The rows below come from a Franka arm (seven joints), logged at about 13 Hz.
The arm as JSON. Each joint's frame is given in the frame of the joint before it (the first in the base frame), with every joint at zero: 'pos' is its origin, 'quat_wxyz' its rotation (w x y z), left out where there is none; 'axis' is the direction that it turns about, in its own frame. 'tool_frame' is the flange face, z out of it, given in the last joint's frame.
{
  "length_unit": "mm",
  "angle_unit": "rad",
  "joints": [
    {
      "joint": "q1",
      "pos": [
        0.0,
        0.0,
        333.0
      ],
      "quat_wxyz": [
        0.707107,
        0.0,
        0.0,
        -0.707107
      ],
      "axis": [
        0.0,
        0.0,
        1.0
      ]
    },
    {
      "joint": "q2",
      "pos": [
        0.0,
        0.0,
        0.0
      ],
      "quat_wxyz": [
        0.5,
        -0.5,
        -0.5,
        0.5
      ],
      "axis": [
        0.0,
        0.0,
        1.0
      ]
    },
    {
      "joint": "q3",
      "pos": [
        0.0,
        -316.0,
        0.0
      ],
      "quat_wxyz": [
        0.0,
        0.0,
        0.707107,
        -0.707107
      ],
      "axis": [
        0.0,
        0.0,
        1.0
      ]
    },
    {
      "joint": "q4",
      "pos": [
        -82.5,
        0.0,
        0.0
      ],
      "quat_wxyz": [
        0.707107,
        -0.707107,
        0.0,
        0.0
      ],
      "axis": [
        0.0,
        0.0,
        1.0
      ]
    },
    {
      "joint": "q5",
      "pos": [
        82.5,
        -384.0,
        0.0
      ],
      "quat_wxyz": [
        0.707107,
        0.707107,
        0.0,
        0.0
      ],
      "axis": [
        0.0,
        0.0,
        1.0
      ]
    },
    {
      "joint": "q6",
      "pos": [
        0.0,
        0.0,
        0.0
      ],
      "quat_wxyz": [
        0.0,
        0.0,
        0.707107,
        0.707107
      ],
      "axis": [
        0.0,
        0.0,
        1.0
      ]
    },
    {
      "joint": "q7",
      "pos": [
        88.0,
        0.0,
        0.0
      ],
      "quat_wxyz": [
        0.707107,
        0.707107,
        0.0,
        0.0
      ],
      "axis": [
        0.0,
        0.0,
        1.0
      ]
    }
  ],
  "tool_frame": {
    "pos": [
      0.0,
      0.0,
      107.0
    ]
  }
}
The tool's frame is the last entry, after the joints.
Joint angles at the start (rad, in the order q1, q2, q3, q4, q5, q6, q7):
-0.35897 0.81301 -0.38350 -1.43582 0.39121 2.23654 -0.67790
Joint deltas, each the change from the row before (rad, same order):
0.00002 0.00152 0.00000 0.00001 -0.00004 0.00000 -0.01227
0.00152 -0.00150 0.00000 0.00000 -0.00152 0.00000 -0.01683
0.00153 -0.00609 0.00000 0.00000 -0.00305 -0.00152 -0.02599
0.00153 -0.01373 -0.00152 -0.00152 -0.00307 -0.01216 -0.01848
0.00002 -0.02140 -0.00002 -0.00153 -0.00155 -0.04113 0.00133
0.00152 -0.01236 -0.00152 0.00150 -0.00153 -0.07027 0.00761
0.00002 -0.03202 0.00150 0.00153 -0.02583 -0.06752 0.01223
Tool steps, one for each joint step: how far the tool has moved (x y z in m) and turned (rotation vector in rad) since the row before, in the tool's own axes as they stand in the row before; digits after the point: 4 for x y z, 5 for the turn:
-0.0002 0.0000 0.0010 0.00025 -0.00151 -0.01230
0.0007 -0.0009 -0.0010 -0.00111 0.00070 -0.01930
0.0012 -0.0009 -0.0040 -0.00203 0.00322 -0.02946
0.0005 -0.0007 -0.0080 0.00279 0.00119 -0.02061
-0.0010 -0.0025 -0.0106 0.02250 -0.01148 0.00039
-0.0037 -0.0053 -0.0034 0.04198 -0.03955 0.00527
-0.0031 -0.0055 -0.0166 0.02089 -0.03284 -0.00413

